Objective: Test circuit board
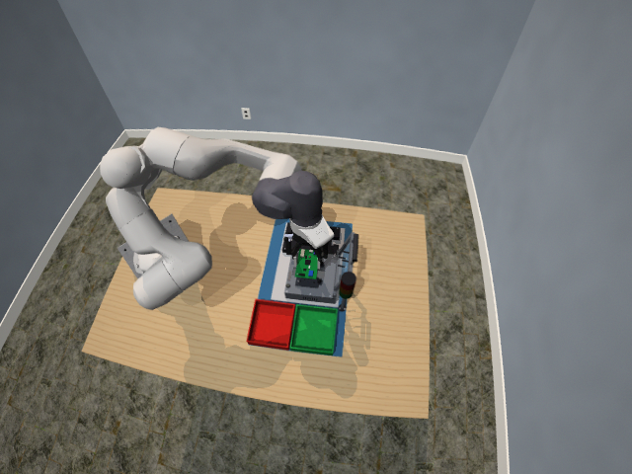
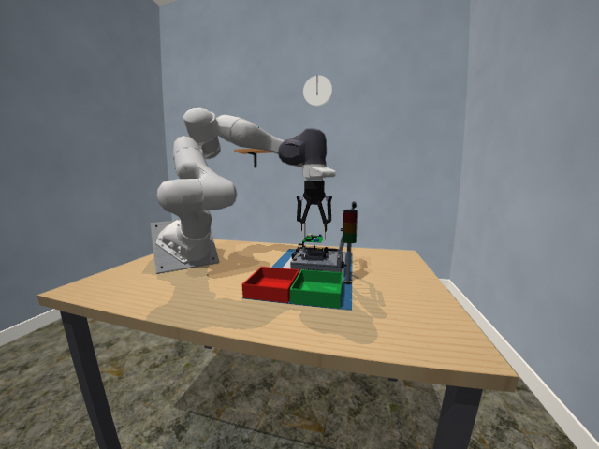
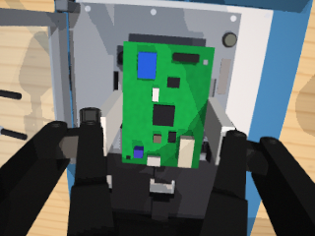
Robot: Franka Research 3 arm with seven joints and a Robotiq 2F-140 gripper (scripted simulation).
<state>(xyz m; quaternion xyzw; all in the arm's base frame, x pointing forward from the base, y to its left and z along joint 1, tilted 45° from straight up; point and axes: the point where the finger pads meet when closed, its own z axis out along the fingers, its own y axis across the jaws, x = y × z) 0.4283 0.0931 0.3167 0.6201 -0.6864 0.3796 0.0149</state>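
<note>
Now: hand 20 mm above the green circuit board. From my hand the other things lie so: tester plate: 80 mm below, 10 mm ahead; clear lid: 120 mm ahead, 30 mm to the right, 30 mm above; green bin: 210 mm to the right, 140 mm below, 10 mm behind.
</note>
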